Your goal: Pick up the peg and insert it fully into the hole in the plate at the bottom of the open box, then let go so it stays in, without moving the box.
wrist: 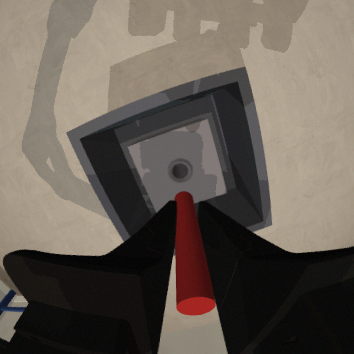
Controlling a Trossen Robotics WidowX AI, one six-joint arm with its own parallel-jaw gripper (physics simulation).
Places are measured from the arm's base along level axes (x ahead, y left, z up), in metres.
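Pixels of known places: gripper, between the fingertips: (186,207).
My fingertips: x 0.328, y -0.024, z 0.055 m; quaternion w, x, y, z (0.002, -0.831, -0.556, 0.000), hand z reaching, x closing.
Observation:
Ahead of a thing's pixels: the offset from my fingertips to its middle. "pt": to the spot under its first point. Level surfaces: height alone.
A red round peg @(0.008 m ahead, 0.003 m right, 0.014 m up) (190,250) is held between the two black fingers of my gripper (186,207), which is shut on it. The peg's near end faces the camera at the lower middle, and its far end points toward the box. The dark grey open box @(pt 0.004 m back, 0.074 m left, 0.051 m down) (259,145) is turned at an angle beyond the fingertips. At its bottom lies a light plate @(0.007 m ahead, 0.003 m right, 0.114 m down) (212,145) with a round hole (180,170). The peg's far end shows just below the hole in the view, apart from it. The fingers hide the box's near side and part of the plate.
The box stands on a beige table top @(0.149 m down) (310,150). Shadows of the arm and gripper fall across the table, the box and the plate. Part of a blue object (7,302) shows at the lower left edge.

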